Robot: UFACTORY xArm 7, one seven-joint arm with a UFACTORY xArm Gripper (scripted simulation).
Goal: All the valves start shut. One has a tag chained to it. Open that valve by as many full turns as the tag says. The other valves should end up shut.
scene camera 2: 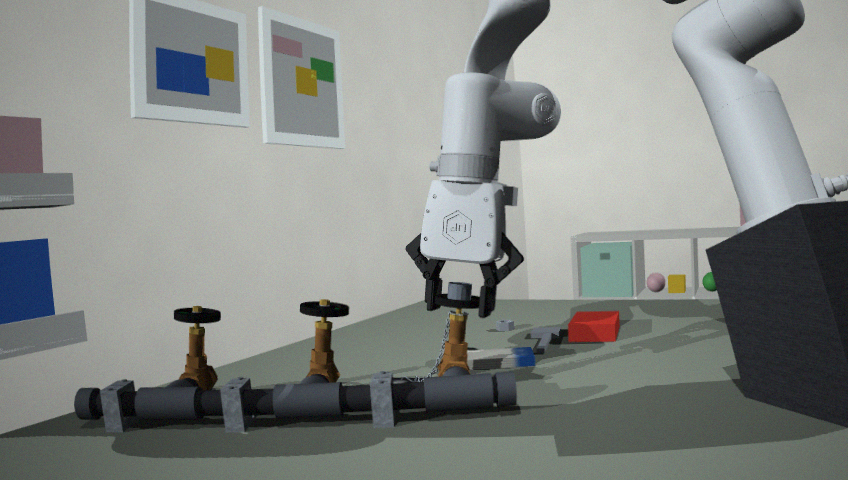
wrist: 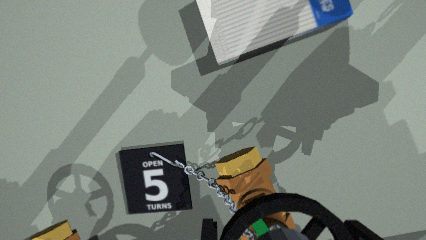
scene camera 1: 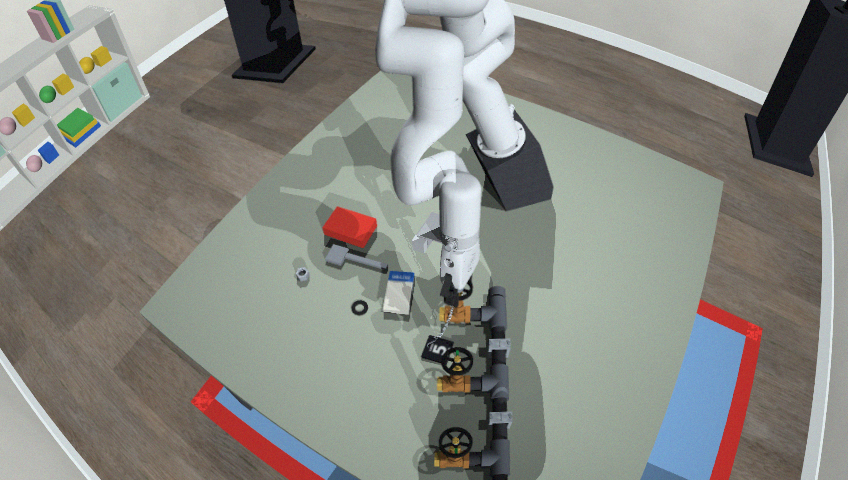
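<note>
Gripper visible, also in scene camera 1. A red block is visible in the pictures as well.
</note>
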